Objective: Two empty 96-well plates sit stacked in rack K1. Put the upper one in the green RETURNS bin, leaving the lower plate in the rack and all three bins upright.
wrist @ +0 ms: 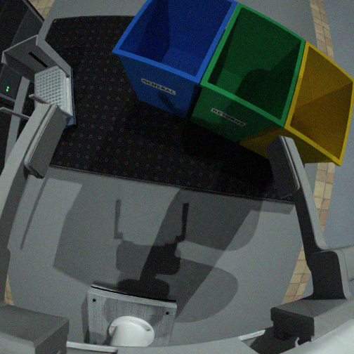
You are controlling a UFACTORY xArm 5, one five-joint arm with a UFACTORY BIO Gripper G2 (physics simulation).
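A pale plate with a grid of wells (51,84) sits in the grey rack (31,50) at the upper left. A plate under it cannot be told apart clearly. The green RETURNS bin (211,121) stands upright at the upper right, between the blue GENERAL bin (170,103) and the yellow bin (314,154), which also stand upright. My gripper (165,145) is wide open with nothing between its fingers. In the view, its left finger shows just below the rack and its right finger overlaps the lower edge of the yellow bin.
A black dotted mat (100,145) lies under the rack and the bins. A grey plate-like base with a round white part (131,331) shows at the bottom. A dark device with green lights (7,89) stands at the left edge. The gripper's shadow falls on the grey surface.
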